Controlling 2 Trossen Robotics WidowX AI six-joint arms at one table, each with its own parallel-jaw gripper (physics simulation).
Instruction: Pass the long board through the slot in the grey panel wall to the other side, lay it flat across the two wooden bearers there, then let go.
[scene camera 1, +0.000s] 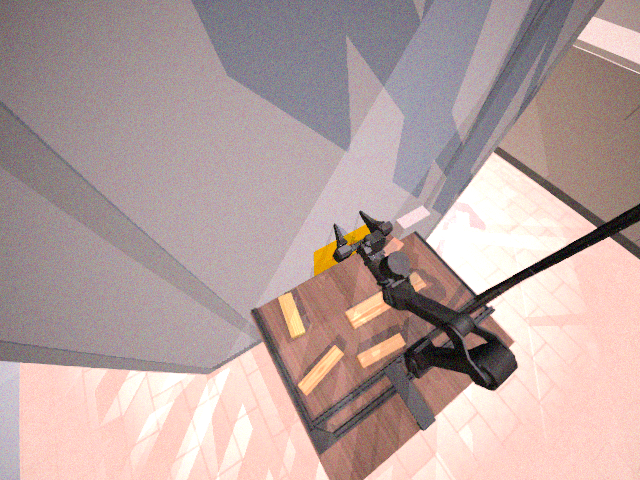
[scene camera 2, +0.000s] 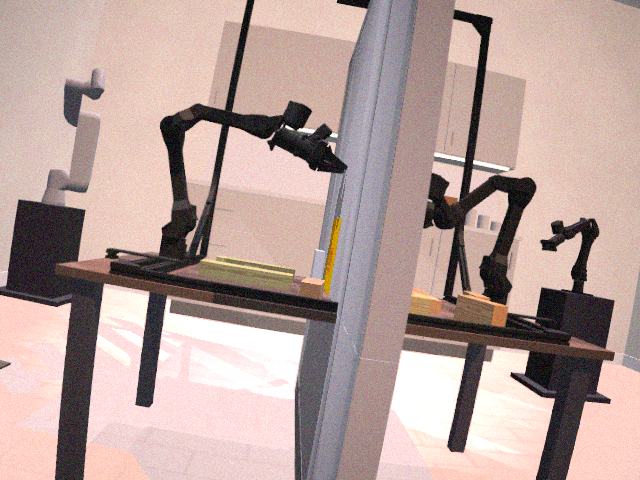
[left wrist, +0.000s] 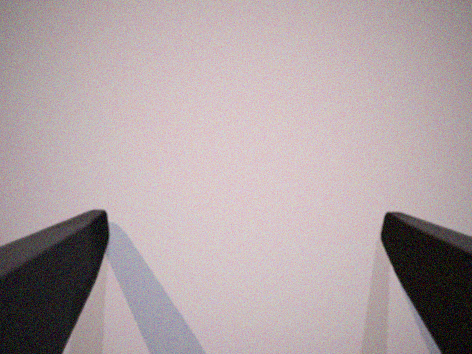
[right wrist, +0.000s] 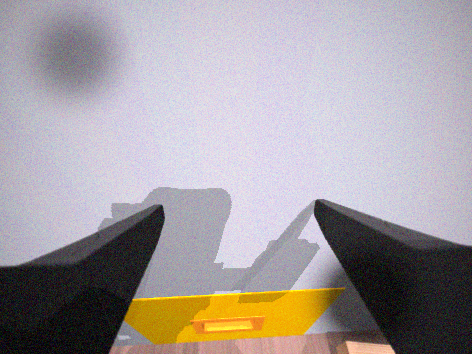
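Pixels of known places: left gripper, fingertip midpoint: (scene camera 1: 347, 217) (left wrist: 248, 224); right gripper, fingertip midpoint: (scene camera 2: 345, 170) (right wrist: 240, 208); left arm's base at its link origin: (scene camera 1: 413, 362); right arm's base at its link origin: (scene camera 2: 170, 258).
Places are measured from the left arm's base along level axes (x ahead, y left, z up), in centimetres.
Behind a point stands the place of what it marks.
The grey panel wall (scene camera 1: 180, 155) {z 64.3, x 43.3, y 31.1 cm} (scene camera 2: 382, 155) {z 26.1, x 48.3, y 65.0 cm} (left wrist: 240, 100) {z 32.6, x 43.2, y 0.3 cm} (right wrist: 275, 100) {z 37.6, x 48.2, y 1.5 cm} stands across the table. A yellow plate (scene camera 1: 325, 260) {z 7.3, x 43.2, y 6.8 cm} (scene camera 2: 333, 255) {z 8.5, x 48.4, y 7.4 cm} (right wrist: 165, 320) {z 11.0, x 48.3, y -9.1 cm} low on it frames the slot (right wrist: 228, 325) {z 4.9, x 47.9, y -1.2 cm}. In scene camera 1 the longest wooden piece, apparently the long board (scene camera 1: 367, 308) {z 1.4, x 21.9, y 2.4 cm}, lies on the table, partly hidden under the left arm. Two parallel wooden strips, apparently the bearers (scene camera 2: 242, 273) {z 0.4, x 70.3, y 12.0 cm}, lie on the right arm's side. My left gripper (scene camera 1: 347, 218) {z 28.7, x 43.2, y 0.0 cm} (left wrist: 248, 224) {z 28.7, x 43.2, y 0.0 cm} is open and empty, facing the panel. My right gripper (scene camera 2: 345, 167) {z 31.6, x 48.4, y 0.1 cm} (right wrist: 240, 208) {z 31.6, x 48.4, y 0.1 cm} is open and empty, above the yellow plate close to the panel.
Shorter wooden pieces (scene camera 1: 292, 315) {z 3.1, x 33.1, y 26.2 cm} (scene camera 1: 320, 369) {z 4.4, x 14.2, y 26.7 cm} (scene camera 1: 381, 350) {z 4.4, x 8.7, y 7.6 cm} lie around the board on the left arm's table side. A small wooden block (scene camera 2: 312, 287) {z 1.7, x 53.5, y 30.4 cm} (right wrist: 365, 347) {z 2.5, x 51.0, y 19.2 cm} lies near the panel on the other side. Black rails edge the table (scene camera 1: 330, 299) {z -1.9, x 32.2, y 11.1 cm}. A black frame post (scene camera 2: 475, 103) {z 68.8, x 3.6, y -35.3 cm} stands behind the left arm.
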